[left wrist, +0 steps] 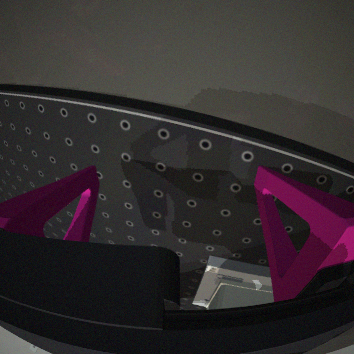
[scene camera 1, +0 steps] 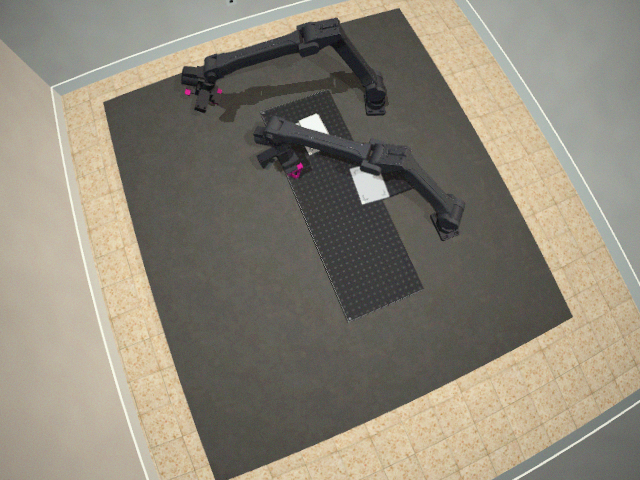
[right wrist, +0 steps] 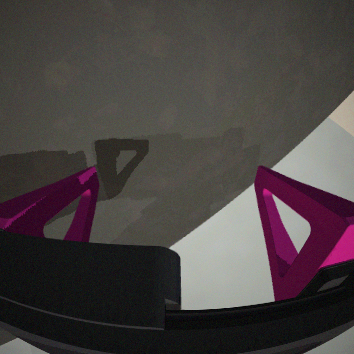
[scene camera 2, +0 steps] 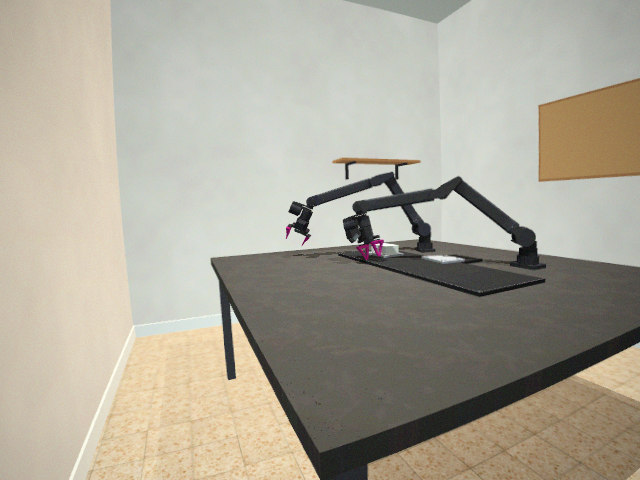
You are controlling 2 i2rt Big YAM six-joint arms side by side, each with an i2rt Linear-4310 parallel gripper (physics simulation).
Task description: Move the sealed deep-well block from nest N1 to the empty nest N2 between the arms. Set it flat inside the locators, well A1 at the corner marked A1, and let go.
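Places are measured from the left arm's base along level axes (x right, y up, z back), in centimetres.
Pixels of known places: left gripper, fingertip midpoint: (left wrist: pixel 176 174) (scene camera 1: pixel 292 170) (scene camera 2: pixel 373 258); right gripper, fingertip midpoint: (right wrist: pixel 176 174) (scene camera 2: pixel 294 242); left arm's base at its link origin: (scene camera 1: pixel 444 225) (scene camera 2: pixel 527 266); right arm's base at its link origin: (scene camera 1: pixel 374 104) (scene camera 2: pixel 424 250).
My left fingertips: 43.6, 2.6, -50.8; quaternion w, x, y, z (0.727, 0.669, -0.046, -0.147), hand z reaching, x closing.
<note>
For each thing: its top centre in the pictures, then the offset to it from my left fingertips, as dx, dy, dz. "*": a spot on its surface instead. Level surfaces: height alone.
- sealed deep-well block at its top centre: (scene camera 1: pixel 314 128) (scene camera 2: pixel 384 244) +12.6, +4.0, +14.6
- pale nest plate at a spot on its surface: (left wrist: pixel 204 290) * +5.3, -0.2, +15.4
- Nest N2 at its top centre: (scene camera 1: pixel 369 182) (scene camera 2: pixel 442 256) -16.3, +0.1, +27.9
- perforated board at its surface level: dy -1.2
- dark table at its surface level: dy -2.6
The sealed deep-well block (scene camera 1: pixel 313 123) (scene camera 2: pixel 391 249) is white and sits on nest N1 at the far end of the perforated board, partly hidden by the left arm in scene camera 1. Part of a pale nest plate (left wrist: pixel 204 290) shows low in the left wrist view. Nest N2 (scene camera 1: pixel 369 190) (scene camera 2: pixel 443 258) is a white plate with corner locators, empty; its A1 mark is too small to read. My left gripper (scene camera 1: pixel 296 171) (scene camera 2: pixel 372 256) (left wrist: pixel 176 174) is open and empty, low over the board's edge beside N1. My right gripper (scene camera 1: pixel 203 91) (scene camera 2: pixel 295 241) (right wrist: pixel 176 174) is open and empty, above the table's far left part, away from the block.
The perforated board (scene camera 1: pixel 361 248) (scene camera 2: pixel 480 281) lies on the dark table (scene camera 1: pixel 232 310) (scene camera 2: pixel 361 330). The left arm (scene camera 1: pixel 330 142) (scene camera 2: pixel 403 200) spans over the board between the nests. The right arm (scene camera 1: pixel 253 53) (scene camera 2: pixel 346 190) reaches along the table's far side.
</note>
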